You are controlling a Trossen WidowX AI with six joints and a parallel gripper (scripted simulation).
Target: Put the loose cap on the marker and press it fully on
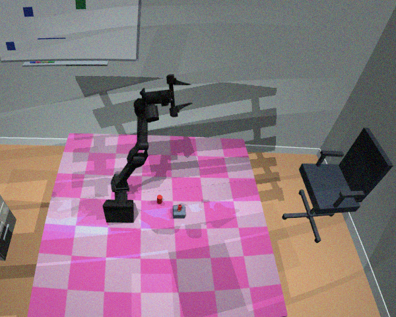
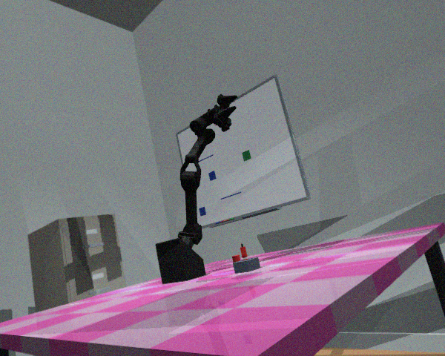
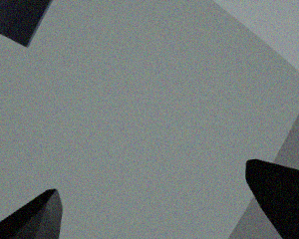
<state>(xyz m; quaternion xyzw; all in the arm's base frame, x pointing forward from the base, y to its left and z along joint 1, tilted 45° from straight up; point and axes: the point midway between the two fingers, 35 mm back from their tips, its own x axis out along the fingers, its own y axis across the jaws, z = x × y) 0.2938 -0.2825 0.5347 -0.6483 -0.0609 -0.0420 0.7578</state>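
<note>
My gripper tip is 67 cm above the red cap, 11 cm past it and 10 cm to the left of it. Round my gripper tip: grey holder block: 68 cm below, 18 cm to the right.
</note>
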